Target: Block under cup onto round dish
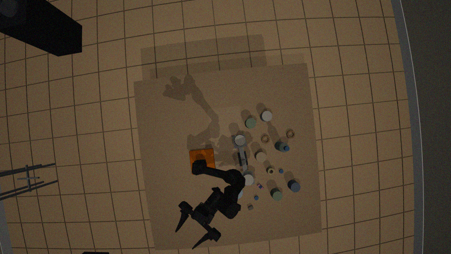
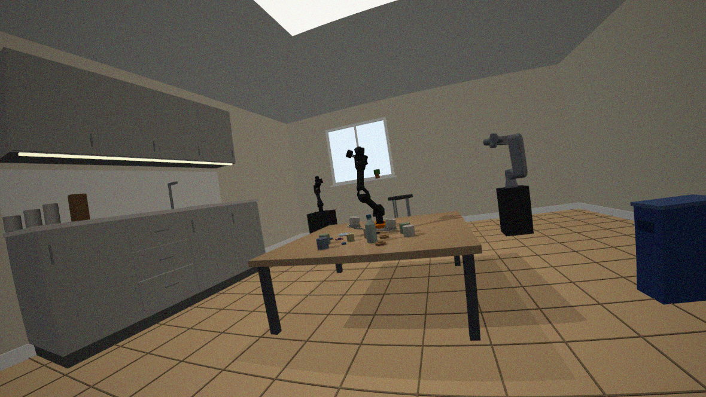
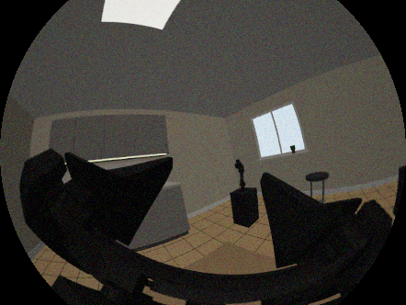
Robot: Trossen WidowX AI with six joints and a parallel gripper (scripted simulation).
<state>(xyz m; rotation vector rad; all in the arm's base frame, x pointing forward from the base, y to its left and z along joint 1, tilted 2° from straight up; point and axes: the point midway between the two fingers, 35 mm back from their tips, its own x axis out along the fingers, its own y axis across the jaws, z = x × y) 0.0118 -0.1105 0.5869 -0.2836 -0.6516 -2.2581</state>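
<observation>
Right now my gripper tip is 590 mm above the grey block, 290 mm to the right of it and 270 mm short of it. Also, from my gripper tip: grey balance 590 mm below, 290 mm ahead, 150 mm to the left; then round light-blue dish 620 mm below, 220 mm ahead, 90 mm to the right; then tan cylinder 590 mm below, 390 mm ahead, 160 mm to the left.
</observation>
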